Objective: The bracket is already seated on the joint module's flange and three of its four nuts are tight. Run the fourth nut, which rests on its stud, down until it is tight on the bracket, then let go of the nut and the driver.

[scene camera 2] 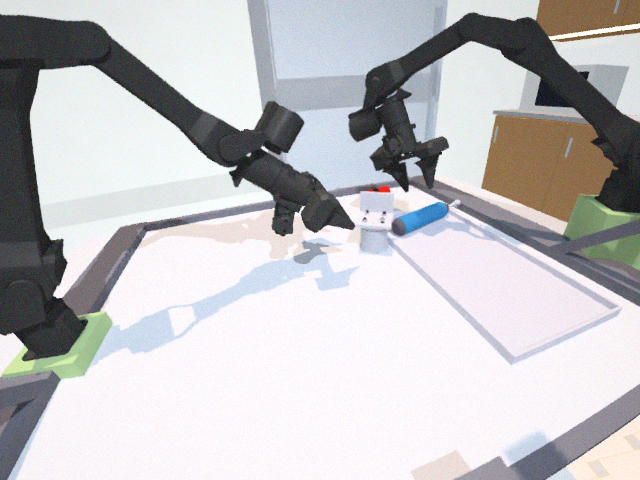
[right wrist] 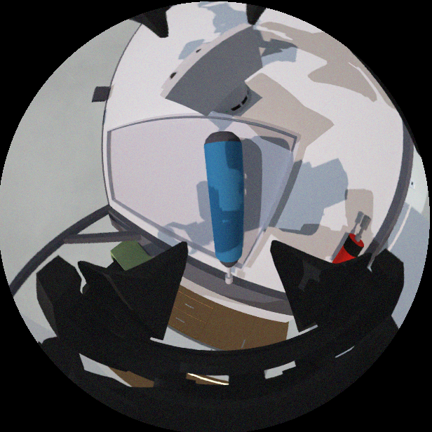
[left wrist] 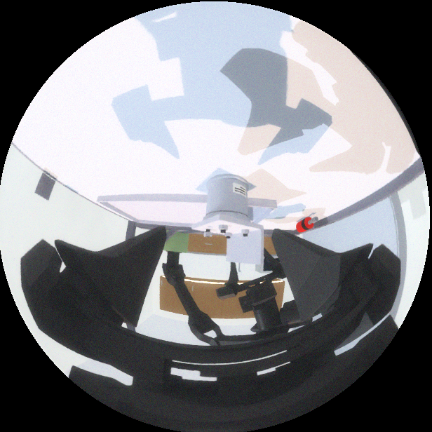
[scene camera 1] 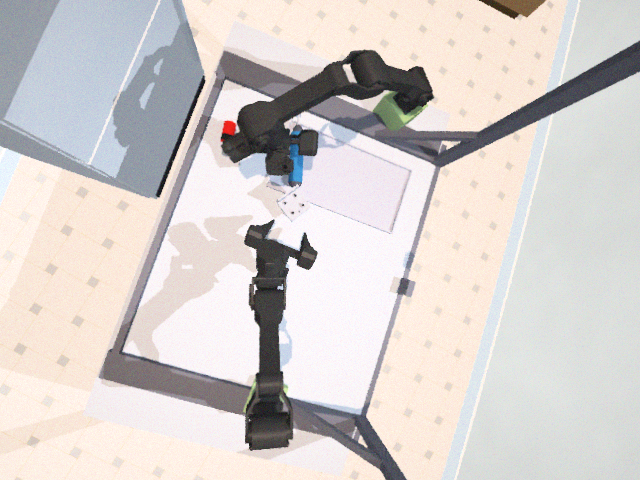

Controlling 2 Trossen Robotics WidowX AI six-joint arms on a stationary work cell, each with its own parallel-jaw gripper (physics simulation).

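Pixels of known places: left gripper, between the fingertips: point(scene camera 2: 345, 218) point(scene camera 1: 289, 226); right gripper, between the fingertips: point(scene camera 2: 418, 190) point(scene camera 1: 291, 148); left arm's base, origin of its link: point(scene camera 2: 57, 340) point(scene camera 1: 265, 400); right arm's base, origin of its link: point(scene camera 2: 621, 205) point(scene camera 1: 406, 100).
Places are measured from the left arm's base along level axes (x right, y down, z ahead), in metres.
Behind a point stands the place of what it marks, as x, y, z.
The blue driver point(scene camera 1: 295, 165) {-0.180, -0.017, 0.658} point(scene camera 2: 421, 218) {-0.162, -0.008, 0.671} point(right wrist: 225, 200) lies on its side by the bracket, at the tray's end. The white bracket point(scene camera 1: 293, 204) {-0.142, -0.038, 0.545} point(scene camera 2: 376, 201) {-0.166, -0.064, 0.560} point(left wrist: 244, 247) sits on the upright grey joint module point(scene camera 2: 374, 240) {-0.114, -0.002, 0.535} point(left wrist: 227, 195). Small nuts point(scene camera 2: 383, 219) {-0.112, -0.047, 0.552} point(left wrist: 223, 228) show on its flat plate; which is loose I cannot tell. My right gripper point(scene camera 2: 418, 188) {-0.209, -0.057, 0.687} point(right wrist: 230, 246) is open and empty above the driver, fingers apart on both sides of its shaft end in the right wrist view. My left gripper point(scene camera 1: 288, 228) {-0.129, -0.054, 0.480} point(scene camera 2: 353, 226) {-0.129, -0.054, 0.480} point(left wrist: 220, 233) is open and empty, facing the bracket without touching it.
A shallow tray point(scene camera 1: 361, 186) {0.035, 0.024, 0.696} point(scene camera 2: 496, 289) {0.063, 0.023, 0.679} point(left wrist: 160, 210) point(right wrist: 150, 165) lies beside the joint module. A red driver point(scene camera 1: 229, 129) {-0.393, -0.006, 0.678} point(scene camera 2: 381, 190) {-0.385, -0.002, 0.675} point(left wrist: 304, 225) point(right wrist: 348, 250) lies near the table's edge, beyond the bracket in scene camera 2. Dark frame bars edge the table.
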